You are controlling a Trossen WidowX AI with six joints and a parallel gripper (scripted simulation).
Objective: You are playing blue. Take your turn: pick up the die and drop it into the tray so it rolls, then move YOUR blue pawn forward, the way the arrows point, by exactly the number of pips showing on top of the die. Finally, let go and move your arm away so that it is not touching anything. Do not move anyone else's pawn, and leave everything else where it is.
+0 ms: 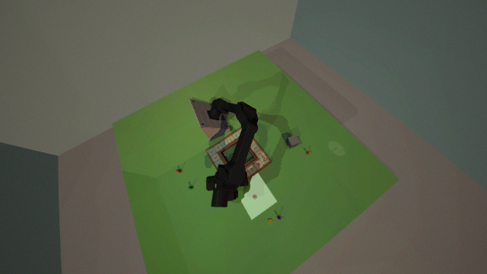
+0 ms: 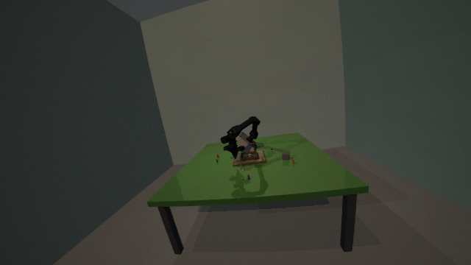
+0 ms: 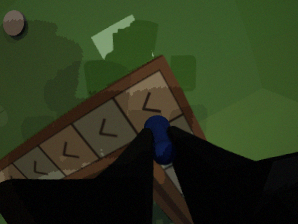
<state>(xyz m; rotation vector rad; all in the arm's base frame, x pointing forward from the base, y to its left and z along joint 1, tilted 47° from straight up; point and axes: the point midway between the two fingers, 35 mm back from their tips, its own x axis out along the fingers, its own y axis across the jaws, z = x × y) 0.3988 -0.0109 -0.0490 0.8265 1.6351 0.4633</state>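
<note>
Right now my gripper tip is 10 mm below the blue pawn. Also, from my gripper tip: die: 130 mm behind, 100 mm to the left, 40 mm below; green tray: 130 mm behind, 90 mm to the left, 60 mm below; yellow pawn: 50 mm behind, 220 mm to the left, 40 mm below.
</note>
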